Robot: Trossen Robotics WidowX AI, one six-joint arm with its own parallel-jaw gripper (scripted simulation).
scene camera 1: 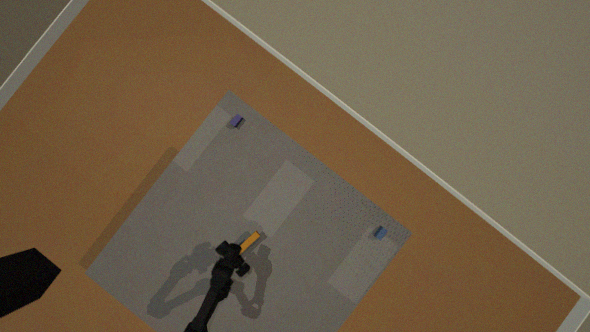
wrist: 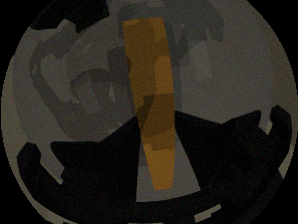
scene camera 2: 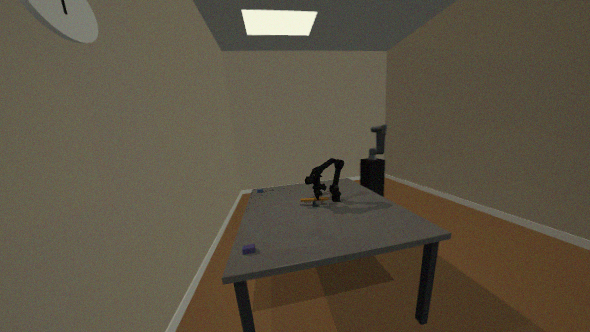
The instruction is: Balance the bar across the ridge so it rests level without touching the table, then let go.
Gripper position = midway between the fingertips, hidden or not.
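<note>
Visible here: an orange bar point(wrist: 146, 47), together with the gripper point(wrist: 155, 117).
</note>
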